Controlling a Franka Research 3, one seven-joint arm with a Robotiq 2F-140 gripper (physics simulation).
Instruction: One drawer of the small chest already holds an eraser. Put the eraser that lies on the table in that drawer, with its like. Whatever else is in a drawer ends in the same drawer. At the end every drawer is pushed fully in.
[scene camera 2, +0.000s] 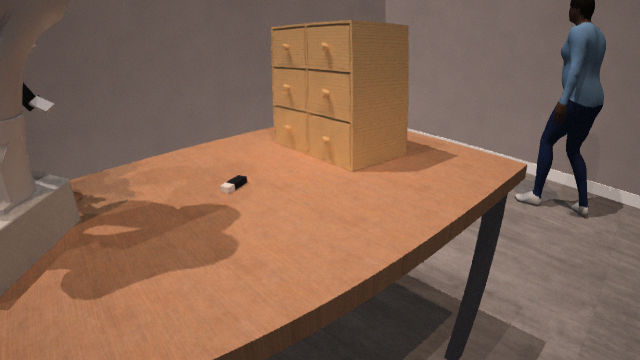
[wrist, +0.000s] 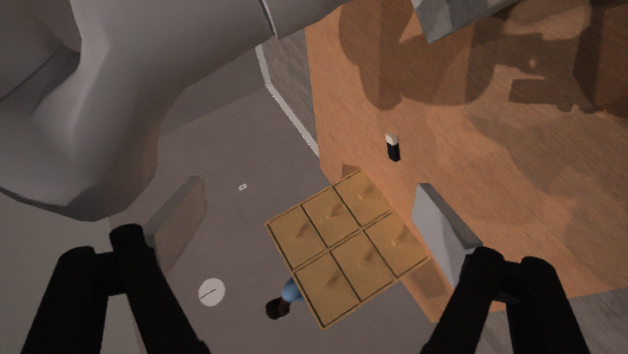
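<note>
The gripper (wrist: 310, 198) is visible, as is a wooden chest (scene camera 2: 379, 52).
</note>
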